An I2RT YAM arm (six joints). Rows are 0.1 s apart.
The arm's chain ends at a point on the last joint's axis. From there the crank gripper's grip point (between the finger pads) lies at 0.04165 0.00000 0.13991 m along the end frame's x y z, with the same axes.
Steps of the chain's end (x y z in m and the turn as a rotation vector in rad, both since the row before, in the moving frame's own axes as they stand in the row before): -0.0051, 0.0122, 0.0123, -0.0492, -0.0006, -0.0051; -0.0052, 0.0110, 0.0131, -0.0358, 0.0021, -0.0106; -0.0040, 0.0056, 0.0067, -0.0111, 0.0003, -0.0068; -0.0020, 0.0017, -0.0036, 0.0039, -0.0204, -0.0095; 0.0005, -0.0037, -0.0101, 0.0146, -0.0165, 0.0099; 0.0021, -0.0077, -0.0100, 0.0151, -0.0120, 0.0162
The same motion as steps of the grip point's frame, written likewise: -0.0052, 0.0189, 0.0122, -0.0492, -0.0006, -0.0051; -0.0049, 0.0156, 0.0129, -0.0358, 0.0021, -0.0106; -0.0040, 0.0069, 0.0067, -0.0111, 0.0003, -0.0068; -0.0049, 0.0008, -0.0028, 0.0039, -0.0204, -0.0095; -0.0018, -0.0053, -0.0094, 0.0146, -0.0165, 0.0099; 0.0004, -0.0092, -0.0095, 0.0151, -0.0120, 0.0162
